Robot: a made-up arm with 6 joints. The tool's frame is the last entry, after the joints.
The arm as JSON. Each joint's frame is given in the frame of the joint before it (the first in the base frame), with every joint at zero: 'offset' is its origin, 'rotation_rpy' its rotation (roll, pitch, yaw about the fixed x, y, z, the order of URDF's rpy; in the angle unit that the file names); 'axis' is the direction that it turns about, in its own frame. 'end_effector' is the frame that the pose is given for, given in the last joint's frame.
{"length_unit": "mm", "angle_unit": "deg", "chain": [
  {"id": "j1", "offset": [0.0, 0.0, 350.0], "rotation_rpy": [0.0, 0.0, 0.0], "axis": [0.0, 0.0, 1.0]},
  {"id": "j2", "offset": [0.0, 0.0, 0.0], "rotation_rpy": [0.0, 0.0, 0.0], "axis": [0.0, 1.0, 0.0]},
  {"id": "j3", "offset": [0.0, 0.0, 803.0], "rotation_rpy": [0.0, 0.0, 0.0], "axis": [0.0, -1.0, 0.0]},
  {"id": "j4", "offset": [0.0, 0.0, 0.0], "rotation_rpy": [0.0, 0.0, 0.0], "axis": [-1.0, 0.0, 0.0]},
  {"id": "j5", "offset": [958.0, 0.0, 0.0], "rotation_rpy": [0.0, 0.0, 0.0], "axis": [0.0, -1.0, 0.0]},
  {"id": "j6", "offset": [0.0, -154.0, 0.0], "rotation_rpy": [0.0, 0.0, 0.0], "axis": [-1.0, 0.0, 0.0]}
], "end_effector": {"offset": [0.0, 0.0, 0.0], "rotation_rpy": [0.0, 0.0, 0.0]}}
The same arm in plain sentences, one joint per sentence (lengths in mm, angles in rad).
The arm has six revolute joints in a row. What follows holds with every joint at zero, and every direction is one of the base frame's.
Joint 1 is mounted 350 mm along +z from the base frame's origin and rotates about +z.
Joint 2 is mounted at the same point as joint 1 and rotates about +y.
Joint 3 is mounted 803 mm along +z from joint 2 and rotates about -y.
Joint 4 is mounted at the same point as joint 3 and rotates about -x.
Joint 5 is mounted 958 mm along +x from joint 4 and rotates about -y.
Joint 6 is mounted 154 mm along -y from joint 5 and rotates about -x.
The tool frame, which is the frame that the pose is given for, is mounted at the same point as joint 6; its axes are parallel to the base frame's.

